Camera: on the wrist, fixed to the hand. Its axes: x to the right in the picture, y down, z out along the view.
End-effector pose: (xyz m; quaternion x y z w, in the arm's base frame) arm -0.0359 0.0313 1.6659 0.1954 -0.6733 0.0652 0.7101
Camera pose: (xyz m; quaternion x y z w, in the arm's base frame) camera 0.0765 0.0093 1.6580 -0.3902 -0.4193 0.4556 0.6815
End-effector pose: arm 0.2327 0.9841 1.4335 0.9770 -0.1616 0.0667 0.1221
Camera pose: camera 0.2495 1.0642 1.5140 0.5680 -0.7008 0.3722 0.2186
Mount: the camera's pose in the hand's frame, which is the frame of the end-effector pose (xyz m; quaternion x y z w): 0.0055 -0.0616 -0.0967 -0.1308 0.2755 0.6237 0.7197
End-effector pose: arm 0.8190 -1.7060 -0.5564 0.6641 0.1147 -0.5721 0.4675
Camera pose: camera 0.8415 -1.6023 -0.6002 0.6459 -0.1280 0.0778 0.7485
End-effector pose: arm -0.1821 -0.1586 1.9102 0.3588 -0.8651 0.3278 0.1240
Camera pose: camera -0.1448 -0.1306 2.0151 -0.3879 -0.8551 0.2990 0.1701
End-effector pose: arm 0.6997 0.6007 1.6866 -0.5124 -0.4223 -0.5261 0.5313
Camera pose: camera 0.6304 0.5092 1.6868 -0.5567 0.2308 -0.2437 0.7599
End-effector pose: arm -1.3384 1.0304 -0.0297 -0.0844 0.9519 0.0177 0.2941
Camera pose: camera -1.3862 0.9608 0.0481 -0.4896 -0.8164 -0.2974 0.0727
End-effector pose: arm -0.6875 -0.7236 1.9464 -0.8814 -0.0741 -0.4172 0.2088
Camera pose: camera -0.7709 -0.7099 2.0241 -0.5929 0.6085 -0.4226 0.3156
